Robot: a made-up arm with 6 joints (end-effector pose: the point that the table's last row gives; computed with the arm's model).
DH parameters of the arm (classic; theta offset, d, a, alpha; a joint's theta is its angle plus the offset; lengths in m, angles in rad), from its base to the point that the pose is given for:
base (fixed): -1.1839 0 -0.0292 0
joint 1: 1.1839 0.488 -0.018 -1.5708
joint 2: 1.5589 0 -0.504 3.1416
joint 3: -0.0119 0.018 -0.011 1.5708
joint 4: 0 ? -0.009 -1.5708
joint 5: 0 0.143 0.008 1.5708
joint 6: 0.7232 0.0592 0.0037 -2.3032
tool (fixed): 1.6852 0.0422 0 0
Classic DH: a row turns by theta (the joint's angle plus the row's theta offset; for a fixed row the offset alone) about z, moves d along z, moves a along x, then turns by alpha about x.
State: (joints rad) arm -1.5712 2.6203 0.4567 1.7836 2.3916 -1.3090
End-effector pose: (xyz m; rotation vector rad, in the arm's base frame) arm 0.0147 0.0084 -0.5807 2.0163 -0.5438 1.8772
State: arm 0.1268 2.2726 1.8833 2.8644 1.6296 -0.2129
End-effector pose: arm 0.9237 0.2889 0.0112 -1.8696 1.3199 1.7086
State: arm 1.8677 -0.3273 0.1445 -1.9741 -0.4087 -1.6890
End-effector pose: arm -0.1732 0.3705 1.1043 -0.7517 -1.3006 0.7320
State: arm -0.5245 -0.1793 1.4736 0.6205 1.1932 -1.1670
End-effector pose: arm -0.3143 0.0027 1.5923 -0.9635 -0.6625 1.3175
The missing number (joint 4, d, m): -0.607
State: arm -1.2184 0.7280 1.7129 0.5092 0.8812 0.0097
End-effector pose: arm 0.0238 -0.5585 1.3985 -0.7454 -0.5935 -0.4161
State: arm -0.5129 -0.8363 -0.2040 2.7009 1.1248 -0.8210
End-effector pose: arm 0.0779 0.1244 1.2672 -1.0248 1.1309 -0.1524
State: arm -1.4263 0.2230 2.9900 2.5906 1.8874 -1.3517
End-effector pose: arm 0.0260 0.5899 1.1165 -1.1961 0.5666 -1.5862
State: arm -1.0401 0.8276 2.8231 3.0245 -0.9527 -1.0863
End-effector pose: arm 0.1751 0.0148 1.3492 -0.7323 -2.0897 -1.8415
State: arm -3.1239 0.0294 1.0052 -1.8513 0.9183 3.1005
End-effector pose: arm -0.4182 -0.0239 1.4437 -0.2305 0.4786 2.4050
